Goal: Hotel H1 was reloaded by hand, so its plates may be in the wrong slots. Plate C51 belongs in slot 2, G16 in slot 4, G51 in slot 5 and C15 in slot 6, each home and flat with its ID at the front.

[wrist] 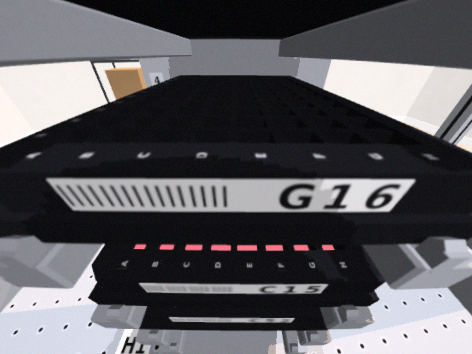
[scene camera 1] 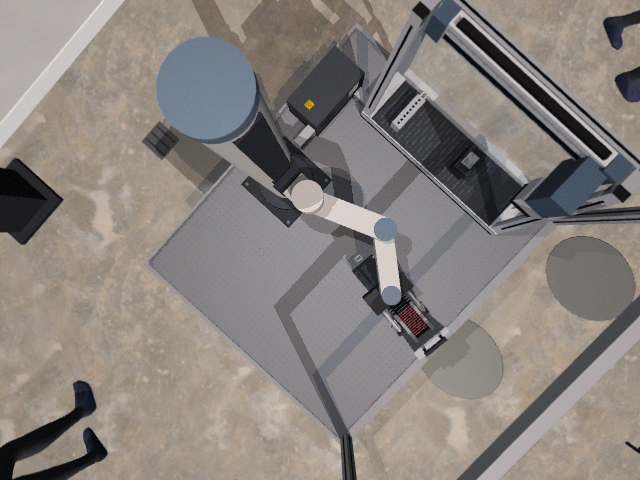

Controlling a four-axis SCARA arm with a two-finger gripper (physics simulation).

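Frame: origin at the arm's base, x ahead, y left, z up, level; millimetres.
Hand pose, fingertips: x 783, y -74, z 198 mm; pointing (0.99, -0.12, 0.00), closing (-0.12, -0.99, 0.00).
After its pixels a point has its place.
Plate G16 (wrist: 347, 196) fills the middle of the wrist view, flat, label facing front; a number 4 shows on the hotel behind it. Plate C15 (wrist: 220, 275) @(y -59, x 700, z 191 mm), with pink wells, lies flat below, label front. Plate C51 (wrist: 225, 321) @(y -59, x 698, z 150 mm) lies lowest, its label blurred. A dark underside (wrist: 235, 17) @(y -69, x 754, z 249 mm) spans the top. In the scene view a plate with red-pink wells (scene camera 1: 412, 318) @(y -65, x 755, z 255 mm) tops the hotel. The arm's end (scene camera 1: 391, 295) is over the hotel's front. My gripper is open and holds nothing; its fingers are hidden, apparently behind G16 in the wrist view.
Hotel label H1 (wrist: 135, 345) @(y 34, x 716, z 13 mm) shows at the lower left. Slot supports (wrist: 430, 265) flank the plates closely. The framed station (scene camera 1: 431, 139) @(y 563, x 357, z 61 mm) stands upper right and a dark box (scene camera 1: 326, 87) @(y 400, x -114, z 127 mm) near the arm base, both on or beside the grey perforated table (scene camera 1: 222, 263) @(y -483, x 32, z 13 mm).
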